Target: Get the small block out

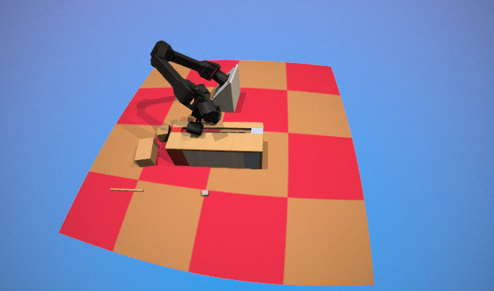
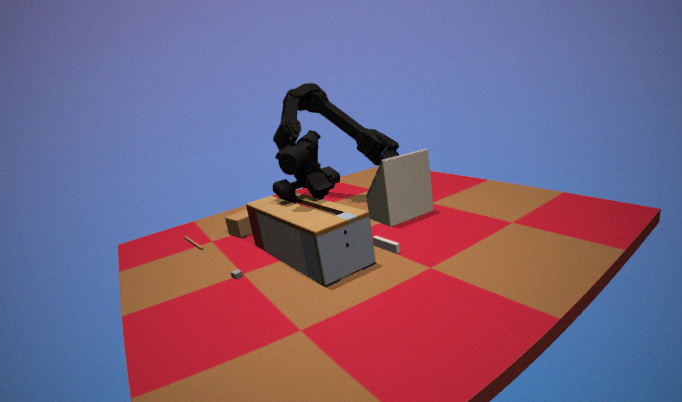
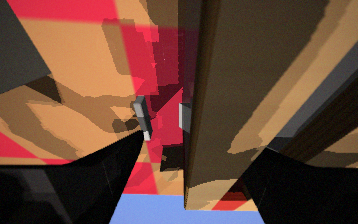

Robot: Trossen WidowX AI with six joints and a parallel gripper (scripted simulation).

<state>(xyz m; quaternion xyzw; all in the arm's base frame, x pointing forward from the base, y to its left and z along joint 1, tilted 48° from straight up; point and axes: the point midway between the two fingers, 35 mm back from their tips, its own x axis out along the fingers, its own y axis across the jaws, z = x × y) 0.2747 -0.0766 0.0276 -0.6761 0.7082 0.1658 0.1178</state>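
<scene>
The purple block lies 60 mm ahead of my gripper tip and 20 mm to the right of it. The rest, counted from my gripper tip: thin stick: 300 mm ahead, 290 mm to the right, 80 mm below; then box: 30 mm ahead, 100 mm to the left, 30 mm below; then tan block: 110 mm ahead, 240 mm to the right, 60 mm below.
</scene>
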